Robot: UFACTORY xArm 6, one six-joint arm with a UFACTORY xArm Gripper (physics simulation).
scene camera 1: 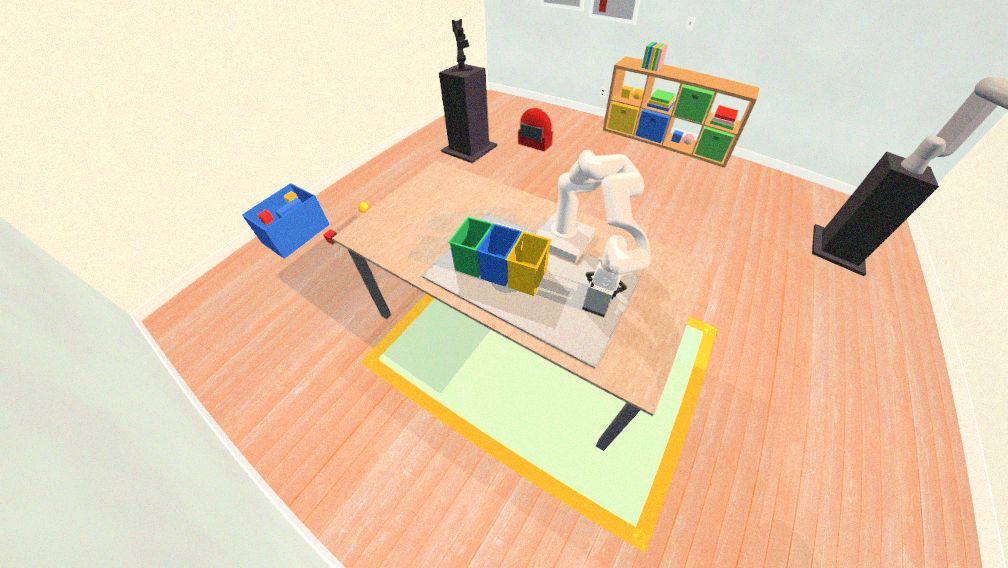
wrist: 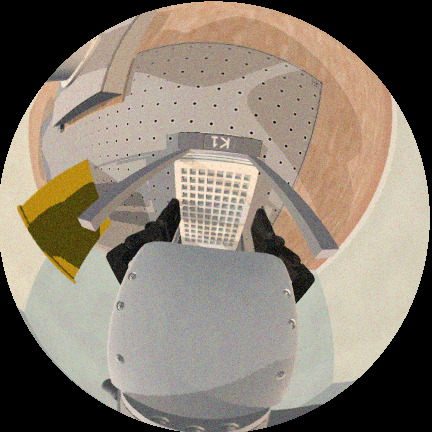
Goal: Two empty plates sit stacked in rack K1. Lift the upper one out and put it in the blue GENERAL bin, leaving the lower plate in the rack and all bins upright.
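Where they show: gripper, fingertip midpoint: (wrist: 216,213); arm's base at its link origin: (scene camera 1: 564,230).
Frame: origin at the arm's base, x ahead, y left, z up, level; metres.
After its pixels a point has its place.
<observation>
The upper plate (wrist: 215,185) {x 0.241, y 0.319, z 0.014 m}, cream with a grid of square wells, lies in the dark grey rack K1 (scene camera 1: 597,303) {x 0.344, y 0.338, z 0.039 m} (wrist: 192,141) {x 0.205, y 0.282, z -0.015 m}. Thin stacked edges show at its labelled end in the wrist view; the lower plate is otherwise hidden. My gripper (scene camera 1: 603,290) {x 0.271, y 0.328, z 0.020 m} (wrist: 216,213) {x 0.271, y 0.328, z 0.020 m} is open and empty, pointing down over the rack, with one black finger beside each long side of the plate. Exact finger height against the plate edges is hard to tell. The blue bin (scene camera 1: 497,263) {x 0.443, y -0.078, z 0.103 m} stands upright between the green bin (scene camera 1: 466,256) {x 0.473, y -0.220, z 0.088 m} and the yellow bin (scene camera 1: 526,275) {x 0.416, y 0.046, z 0.085 m} (wrist: 75,175) {x 0.263, y 0.053, z 0.008 m}.
Two grey posts (wrist: 135,189) {x 0.218, y 0.281, z 0.089 m} (wrist: 300,210) of the rack rise on either side of the fingers. The rack and bins stand on a grey perforated board (scene camera 1: 564,335) {x 0.505, y 0.287, z -0.032 m} (wrist: 200,107) {x 0.160, y 0.279, z -0.032 m} on the wooden table (scene camera 1: 423,190) {x 0.105, y -0.875, z -0.046 m}. The arm's base (scene camera 1: 566,243) {x 0.080, y 0.056, z 0.003 m} is behind the yellow bin.
</observation>
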